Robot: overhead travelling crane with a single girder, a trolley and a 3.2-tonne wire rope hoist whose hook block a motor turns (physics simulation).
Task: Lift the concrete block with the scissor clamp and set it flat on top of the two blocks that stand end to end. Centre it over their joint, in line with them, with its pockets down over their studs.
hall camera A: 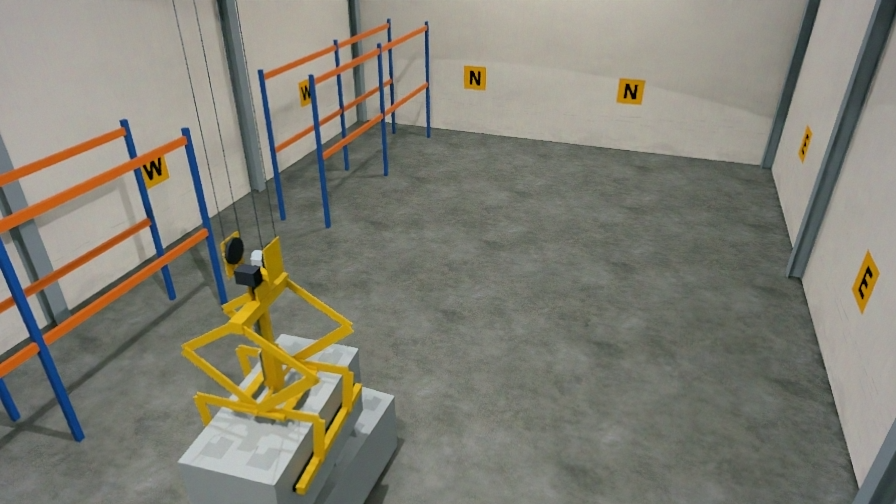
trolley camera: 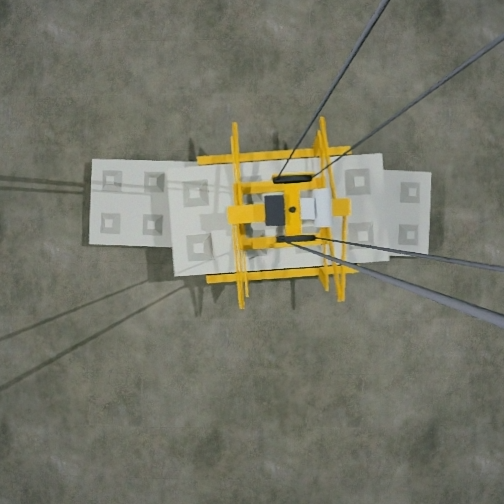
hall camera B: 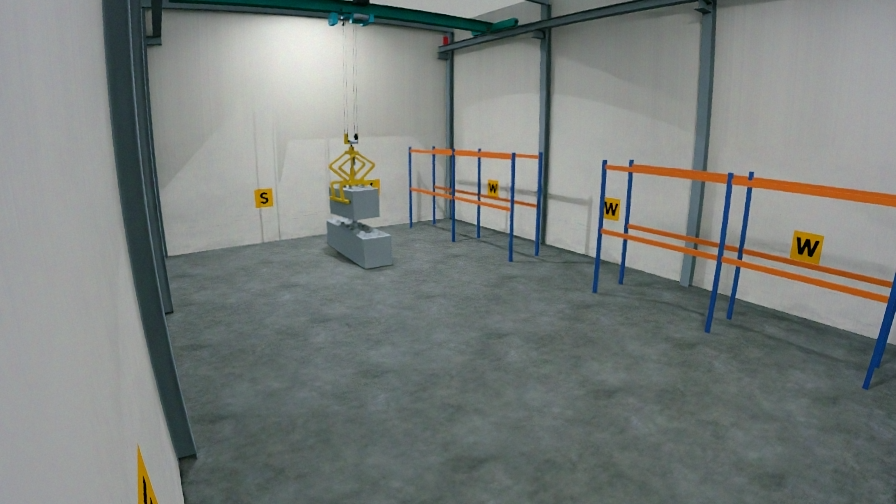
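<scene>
My scissor clamp [hall camera A: 269, 401] [hall camera B: 354, 191] [trolley camera: 278, 216] is shut on the concrete block [hall camera A: 231, 482] [hall camera B: 360, 203] [trolley camera: 185, 215], pads along its long sides. The block hangs about level above the two end-to-end blocks [hall camera A: 375, 438] [hall camera B: 379, 249] [trolley camera: 130, 205]; a gap shows between them in hall camera B. In the trolley view the held block is turned a few degrees from the row, and more of the row shows at its left end than at its right. Several studs show at both ends. The joint and the held block's pockets are hidden.
A blue and orange rack [hall camera A: 201, 200] [hall camera B: 511, 231] stands along the west wall near the blocks. Another such rack [hall camera A: 323, 188] [hall camera B: 714, 282] stands farther north. The south wall [hall camera B: 219, 156] is behind the blocks in hall camera B. Steel columns line the walls.
</scene>
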